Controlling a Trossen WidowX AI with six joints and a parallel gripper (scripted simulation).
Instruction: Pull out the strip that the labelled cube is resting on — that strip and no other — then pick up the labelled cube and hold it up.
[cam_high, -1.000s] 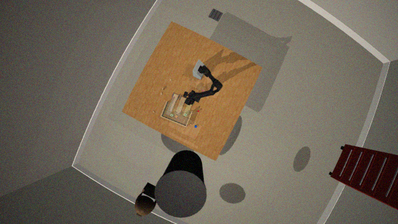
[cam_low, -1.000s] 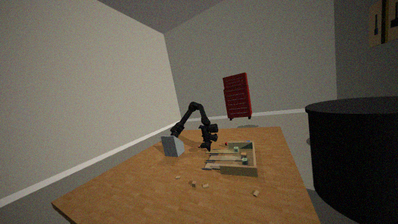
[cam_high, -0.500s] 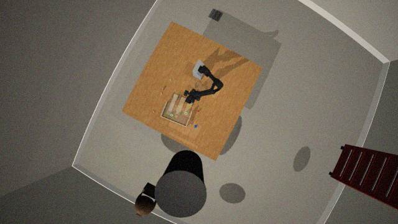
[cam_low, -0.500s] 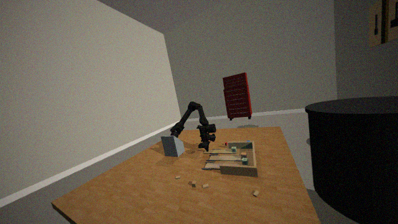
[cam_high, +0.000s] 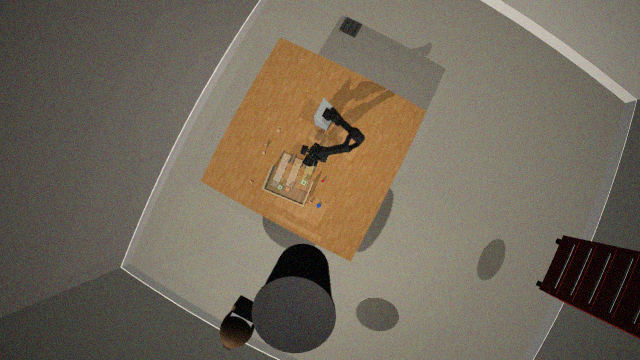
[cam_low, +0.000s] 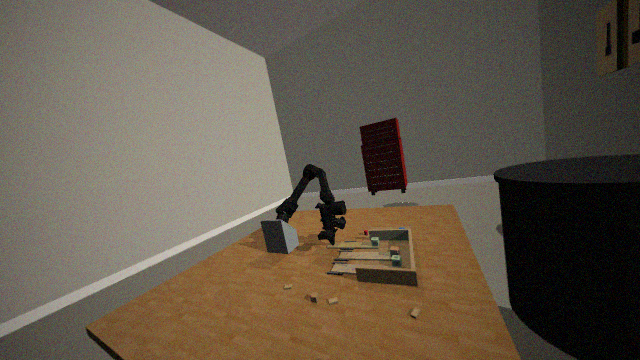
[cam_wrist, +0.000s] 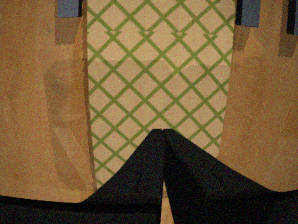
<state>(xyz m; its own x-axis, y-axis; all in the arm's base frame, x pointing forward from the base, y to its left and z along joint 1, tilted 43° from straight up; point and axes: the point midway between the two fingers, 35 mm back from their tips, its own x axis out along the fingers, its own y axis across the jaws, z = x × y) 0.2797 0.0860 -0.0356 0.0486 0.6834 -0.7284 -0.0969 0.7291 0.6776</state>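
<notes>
My gripper tip is now 10 cm short of the cross-hatched strip and 1 cm to the right of it.
</notes>
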